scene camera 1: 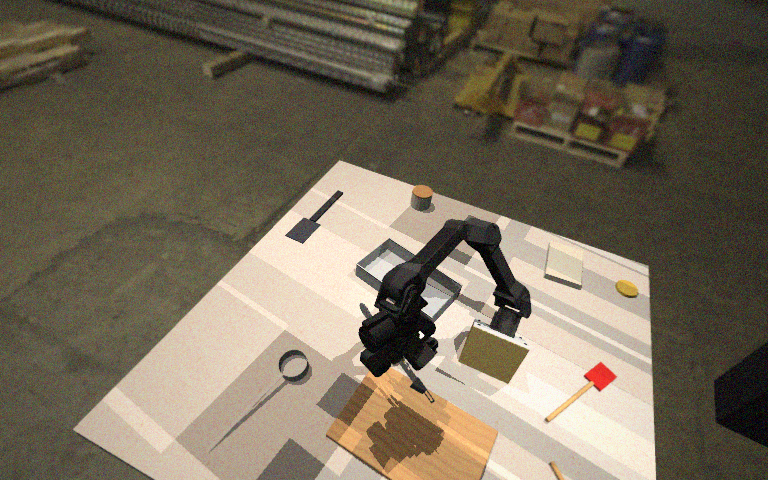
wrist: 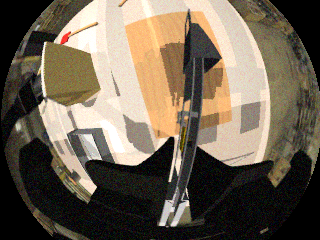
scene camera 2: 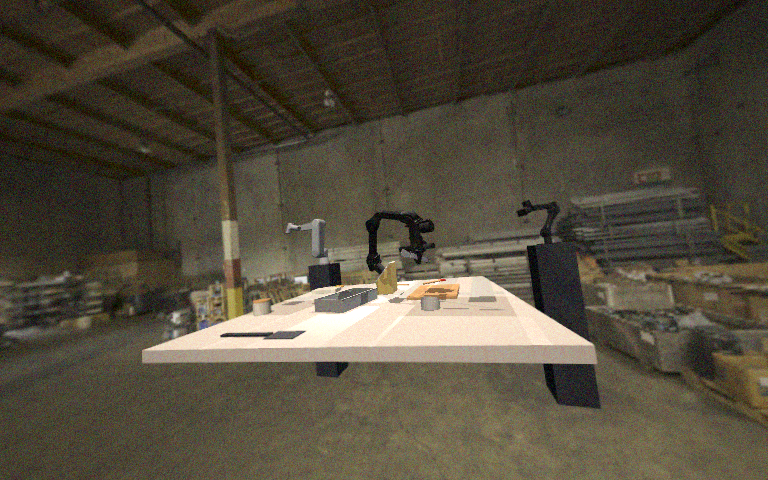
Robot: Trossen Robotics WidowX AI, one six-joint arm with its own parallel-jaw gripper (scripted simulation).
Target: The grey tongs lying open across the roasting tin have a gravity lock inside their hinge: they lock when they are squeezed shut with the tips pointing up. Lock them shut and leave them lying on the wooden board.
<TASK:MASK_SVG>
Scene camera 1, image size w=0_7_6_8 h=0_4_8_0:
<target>my gripper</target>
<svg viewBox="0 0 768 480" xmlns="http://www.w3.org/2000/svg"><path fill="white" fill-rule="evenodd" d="M434 322L420 312L417 327L412 333L400 334L399 337L376 353L371 353L365 349L360 354L360 361L375 377L383 375L391 367L391 363L395 365L404 357L414 370L422 369L437 354L438 341L435 337L430 337L436 331Z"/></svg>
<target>black spatula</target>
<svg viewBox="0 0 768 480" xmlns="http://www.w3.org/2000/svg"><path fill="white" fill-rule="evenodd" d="M343 192L338 190L309 219L303 217L285 236L303 244L321 225L316 223L316 221L343 195Z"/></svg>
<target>red-headed mallet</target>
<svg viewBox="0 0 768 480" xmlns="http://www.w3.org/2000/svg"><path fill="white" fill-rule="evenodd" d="M617 376L602 362L598 363L584 374L589 383L549 414L545 420L547 422L552 420L591 386L601 391Z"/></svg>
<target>pale block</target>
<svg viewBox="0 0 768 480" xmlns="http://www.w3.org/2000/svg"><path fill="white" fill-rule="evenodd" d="M550 241L543 278L579 289L582 279L583 251Z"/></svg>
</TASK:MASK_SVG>
